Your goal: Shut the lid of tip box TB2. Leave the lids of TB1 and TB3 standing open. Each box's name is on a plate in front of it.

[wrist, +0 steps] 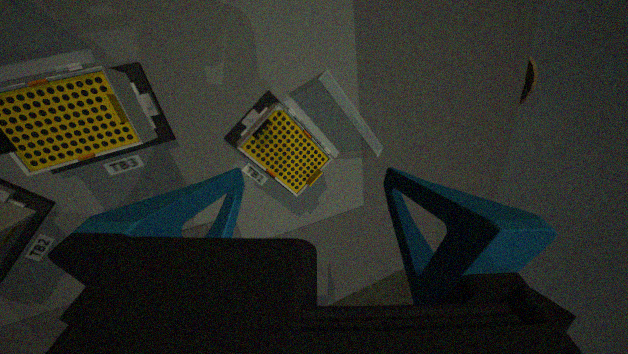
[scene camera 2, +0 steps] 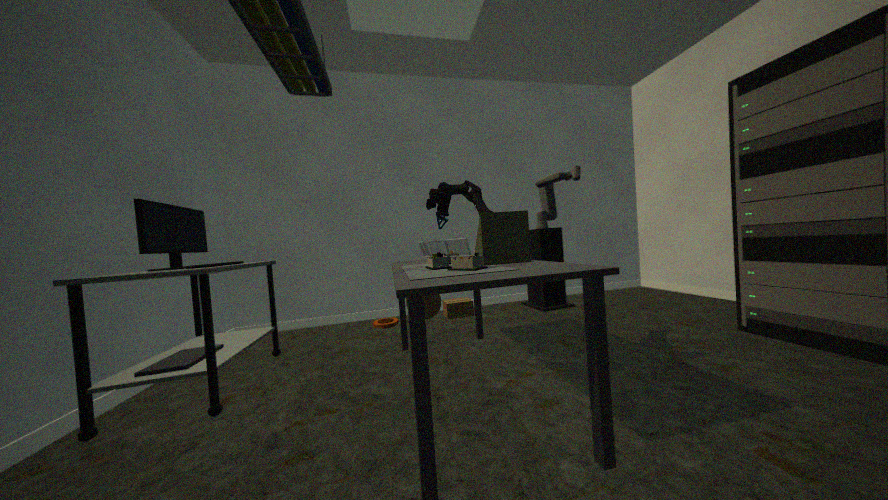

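Pixels of known places: gripper, fingertip midpoint: [wrist: 313, 175] [scene camera 2: 439, 226]; arm's base, origin of the base link: [scene camera 2: 496, 232].
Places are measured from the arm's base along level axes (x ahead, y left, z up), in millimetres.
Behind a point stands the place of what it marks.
My gripper [scene camera 2: 441, 224] @[x 262, y -230, z 62 mm] [wrist: 313, 175] @[x 262, y -230, z 62 mm] is open and empty, high above the table. TB2's box [wrist: 11, 220] @[x 262, y 105, z -131 mm] is cut off at the lower left of the wrist view, with its name plate [wrist: 39, 247] @[x 205, y 140, z -167 mm] beside it; its lid does not show there. Tip box TB3 [wrist: 70, 120] @[x 346, y -29, z -112 mm] is at the upper left of the wrist view, a yellow rack with its clear lid standing open. A smaller-looking yellow tip box [wrist: 285, 152] @[x 234, y -244, z -112 mm], its plate partly readable as TB1, is near the middle, its clear lid [wrist: 337, 117] @[x 271, y -312, z -58 mm] open. In the scene view the boxes are small, with clear lids raised; their names cannot be read.
The boxes stand on a pale mat on the table [scene camera 2: 559, 270] @[x 32, y 512, z -172 mm]. A dark green panel [scene camera 2: 504, 237] @[x 7, y 93, z -33 mm] stands at the table's far side near the arm. Another robot arm [scene camera 2: 546, 198] stands on a black pedestal behind. A side table with a monitor [scene camera 2: 170, 227] is at the left.
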